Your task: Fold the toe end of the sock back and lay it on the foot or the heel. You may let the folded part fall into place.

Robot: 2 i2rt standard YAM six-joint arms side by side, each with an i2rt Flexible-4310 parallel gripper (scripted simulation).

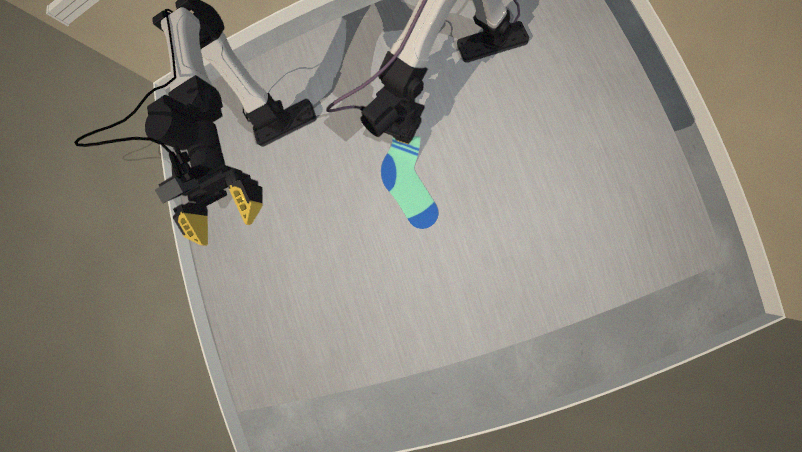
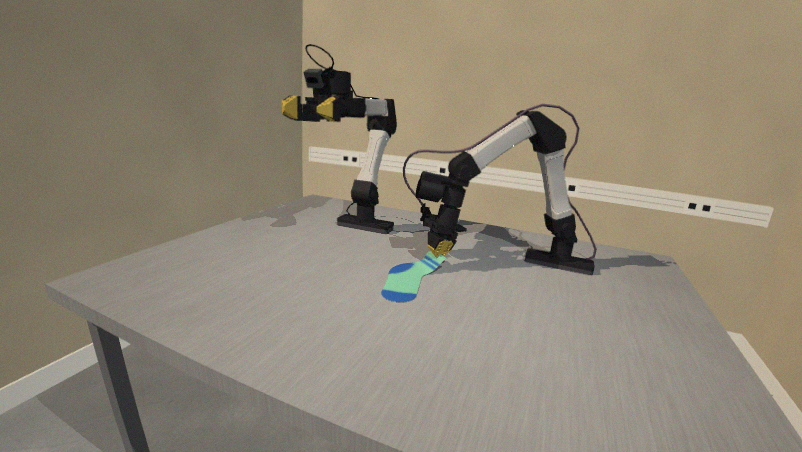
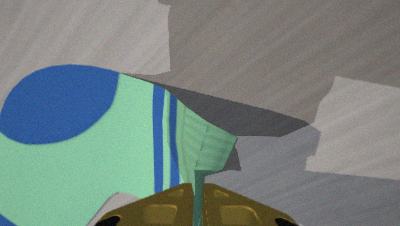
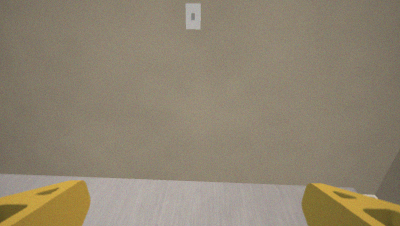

Scene:
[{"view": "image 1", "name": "my left gripper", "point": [407,138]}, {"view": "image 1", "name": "my right gripper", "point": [225,235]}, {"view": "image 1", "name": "mint-green sock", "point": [397,171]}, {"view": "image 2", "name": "my left gripper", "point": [436,256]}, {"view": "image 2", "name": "my right gripper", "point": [300,108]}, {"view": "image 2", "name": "mint-green sock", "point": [403,281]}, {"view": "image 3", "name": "my left gripper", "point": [197,193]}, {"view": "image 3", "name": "mint-green sock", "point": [82,133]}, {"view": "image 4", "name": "my right gripper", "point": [196,191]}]

